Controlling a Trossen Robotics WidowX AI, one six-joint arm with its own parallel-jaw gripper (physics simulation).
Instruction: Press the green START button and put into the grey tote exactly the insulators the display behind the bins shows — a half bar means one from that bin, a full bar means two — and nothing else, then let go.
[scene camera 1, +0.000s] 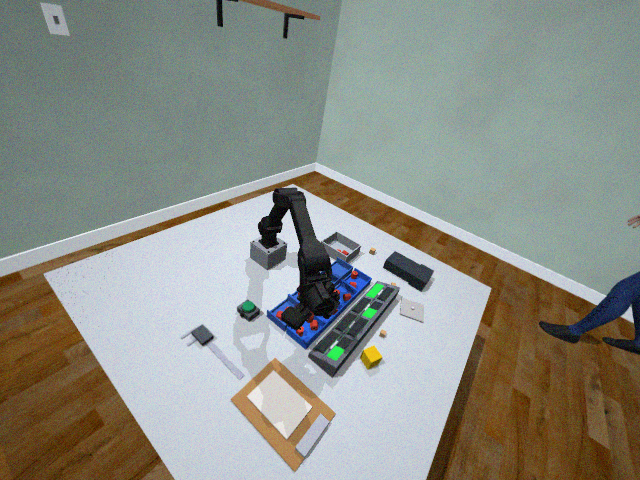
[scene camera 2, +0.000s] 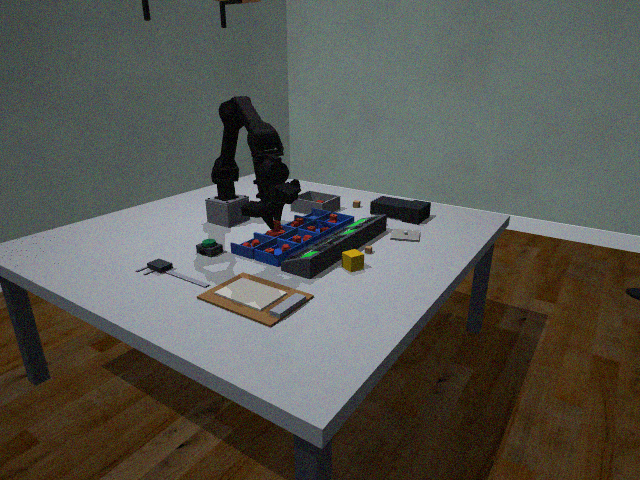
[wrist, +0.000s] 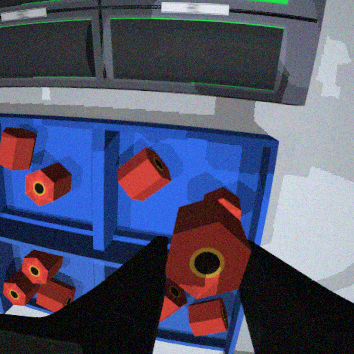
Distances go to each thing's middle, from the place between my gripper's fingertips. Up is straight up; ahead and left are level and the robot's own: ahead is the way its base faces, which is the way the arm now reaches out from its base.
Now: hand 260 mm past the grey tote (scene camera 1: 335, 241), 440 mm to the right of it and 80 mm above it. Round my hand: black box (scene camera 2: 415, 212) 30 mm ahead, 600 mm to the left, 80 mm below.
